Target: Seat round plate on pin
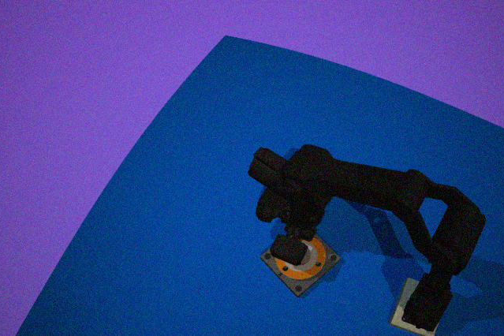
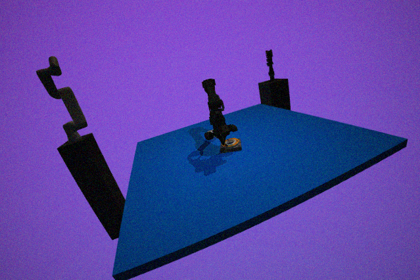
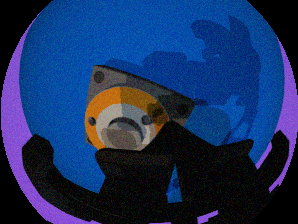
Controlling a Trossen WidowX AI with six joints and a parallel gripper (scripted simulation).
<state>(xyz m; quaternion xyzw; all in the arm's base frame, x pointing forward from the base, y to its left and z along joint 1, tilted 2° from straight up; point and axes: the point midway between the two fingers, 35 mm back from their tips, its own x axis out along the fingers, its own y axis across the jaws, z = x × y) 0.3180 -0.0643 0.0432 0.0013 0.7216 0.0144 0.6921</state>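
My gripper tip is 50 mm to the right of the grey square base, 20 mm past it and 10 mm above it.
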